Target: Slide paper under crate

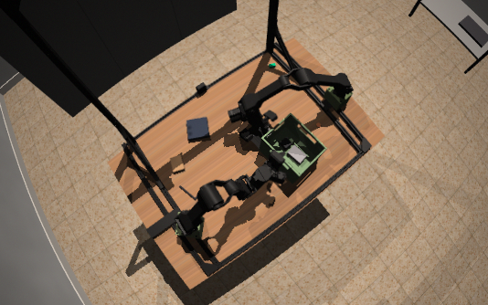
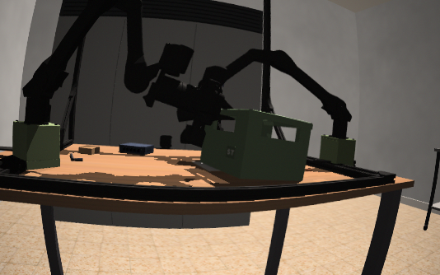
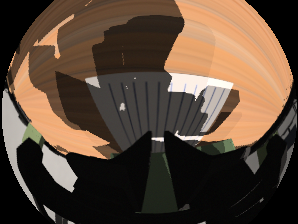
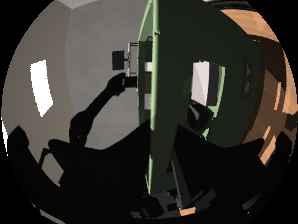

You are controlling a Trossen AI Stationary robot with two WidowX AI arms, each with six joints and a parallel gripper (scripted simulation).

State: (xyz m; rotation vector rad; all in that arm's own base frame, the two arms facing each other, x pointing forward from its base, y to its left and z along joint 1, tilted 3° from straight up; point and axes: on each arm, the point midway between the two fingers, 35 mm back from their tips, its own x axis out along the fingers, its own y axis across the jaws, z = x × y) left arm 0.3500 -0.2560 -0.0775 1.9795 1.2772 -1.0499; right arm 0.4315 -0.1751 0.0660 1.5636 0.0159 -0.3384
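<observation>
The paper is 30 mm ahead of my left hand and 30 mm below it. Round my left hand: plastic crate: 160 mm ahead, 40 mm to the left, 50 mm above.
</observation>
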